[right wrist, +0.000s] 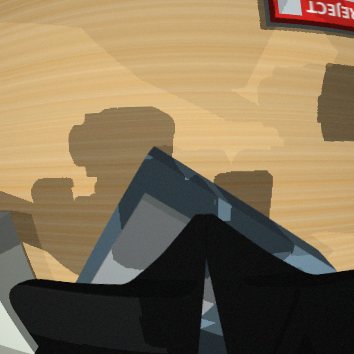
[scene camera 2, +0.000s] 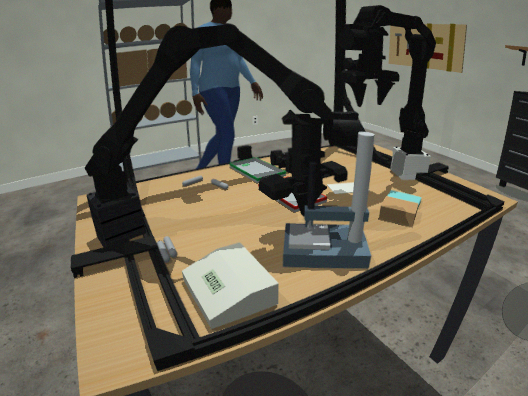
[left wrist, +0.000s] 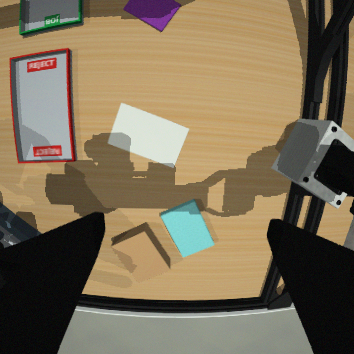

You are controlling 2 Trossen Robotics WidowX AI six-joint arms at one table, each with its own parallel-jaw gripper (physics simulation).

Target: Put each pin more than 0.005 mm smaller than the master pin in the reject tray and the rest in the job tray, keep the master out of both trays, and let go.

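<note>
Two grey pins lie apart toward the back left. A close group of grey pins lies behind the readout box; which pin is the master I cannot tell. The green-rimmed job tray is at the back; the red-rimmed reject tray is partly hidden by the right arm in the scene view. My right gripper is shut and empty, pointing down above the blue gauge stand. My left gripper is open and empty, high at the upper right.
The white readout box stands left of the gauge stand; its digits are too blurred to read. The stand's tall grey post rises beside the right gripper. A brown block, a teal block, a white card and a purple piece lie around.
</note>
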